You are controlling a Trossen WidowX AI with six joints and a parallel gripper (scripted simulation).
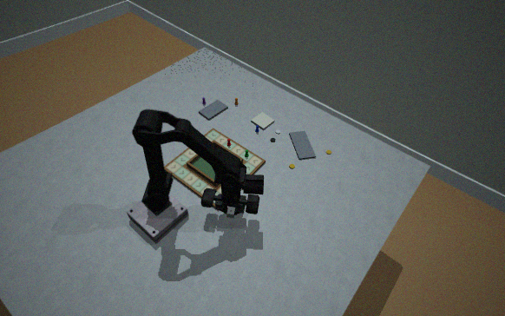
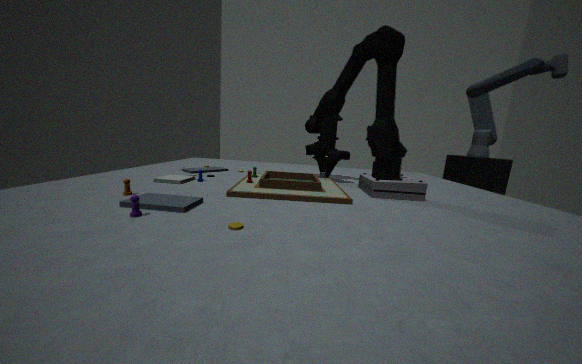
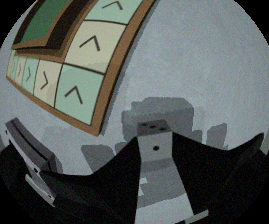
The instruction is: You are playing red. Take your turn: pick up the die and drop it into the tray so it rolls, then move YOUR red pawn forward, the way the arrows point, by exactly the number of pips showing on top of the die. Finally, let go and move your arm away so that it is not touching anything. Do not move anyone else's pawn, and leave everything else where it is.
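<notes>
Now: gripper tip 230 mm to the right of the red pawn, 230 mm short of it and 20 mm below it. Round my gripper tip: green pawn (230 mm ahead, 130 mm to the left, 20 mm above); die (right at my gripper tip); green tray (200 mm to the left, 120 mm ahead).
</notes>
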